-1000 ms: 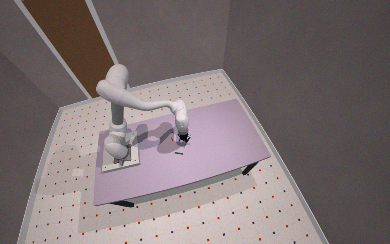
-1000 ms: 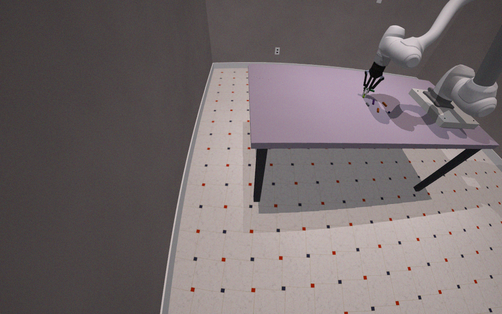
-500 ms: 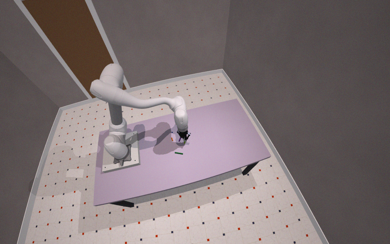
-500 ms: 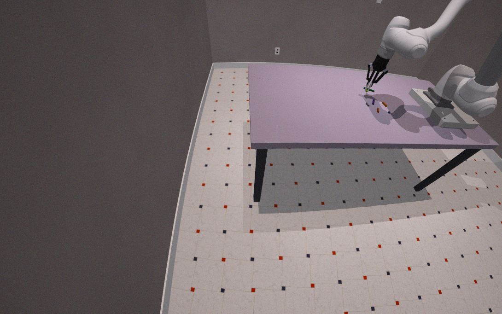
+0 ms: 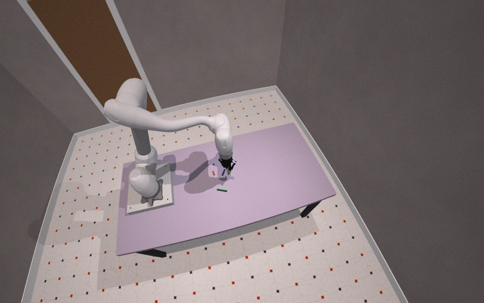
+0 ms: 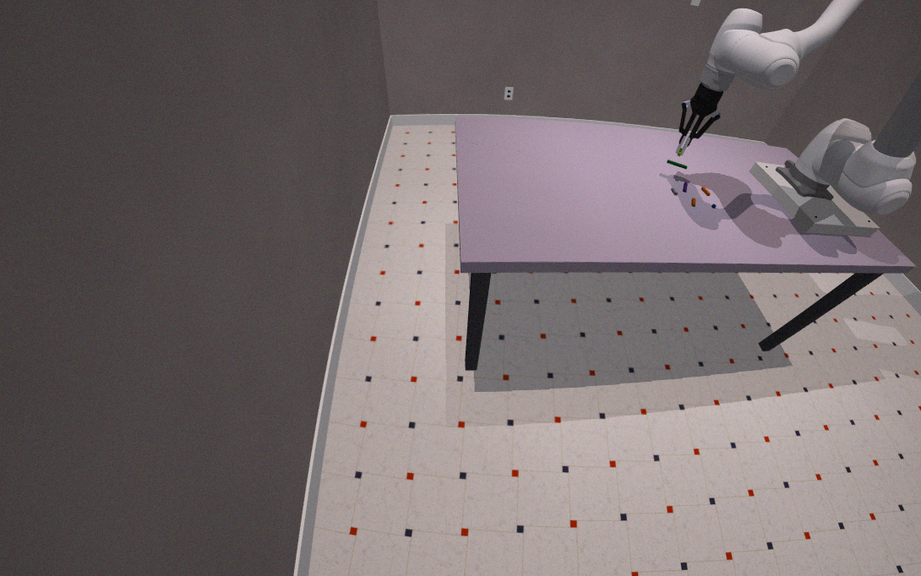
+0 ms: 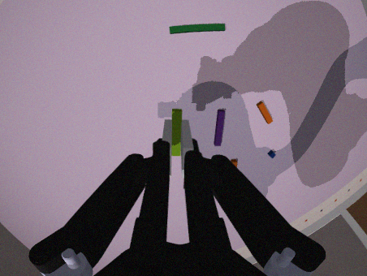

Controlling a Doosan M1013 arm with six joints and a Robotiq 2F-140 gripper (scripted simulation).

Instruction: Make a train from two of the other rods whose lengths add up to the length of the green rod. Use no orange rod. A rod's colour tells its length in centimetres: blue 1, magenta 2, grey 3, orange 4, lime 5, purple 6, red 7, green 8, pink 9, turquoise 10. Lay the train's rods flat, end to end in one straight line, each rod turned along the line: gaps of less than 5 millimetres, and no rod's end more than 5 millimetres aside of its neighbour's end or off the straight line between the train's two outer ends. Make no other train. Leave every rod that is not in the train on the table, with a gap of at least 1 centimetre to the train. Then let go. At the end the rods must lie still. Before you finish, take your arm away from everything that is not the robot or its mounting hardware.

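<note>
Now: hand 20 mm short of the grey rod, 100 mm to the right of it and 130 mm above it. Round my hand: lime rod (30 mm below); purple rod (50 mm behind, 60 mm to the left, 130 mm below); green rod (90 mm behind, 90 mm to the right, 130 mm below).
</note>
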